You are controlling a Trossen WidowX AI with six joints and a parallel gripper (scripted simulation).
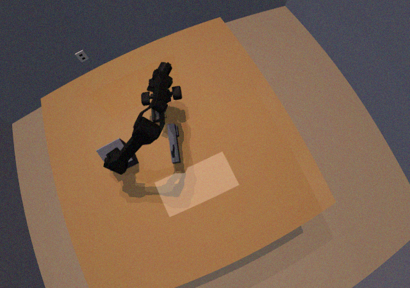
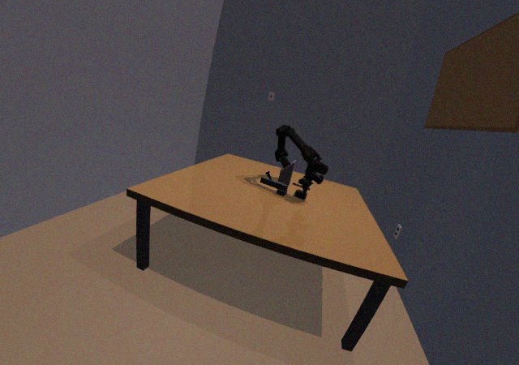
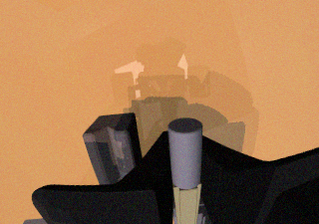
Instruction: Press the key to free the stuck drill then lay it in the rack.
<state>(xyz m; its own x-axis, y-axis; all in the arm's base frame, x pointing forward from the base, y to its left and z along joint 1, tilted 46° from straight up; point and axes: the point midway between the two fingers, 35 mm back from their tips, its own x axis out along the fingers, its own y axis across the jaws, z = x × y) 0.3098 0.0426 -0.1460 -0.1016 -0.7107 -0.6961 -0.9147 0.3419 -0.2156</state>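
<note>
The drill is 4 cm to the right of my gripper tip, 3 cm above it and 2 cm behind it. From my gripper tip the other things lie so: dark block (6 cm behind, 4 cm below, 1 cm to the right); grey block (19 cm to the right, 6 cm behind, 2 cm below).
</note>
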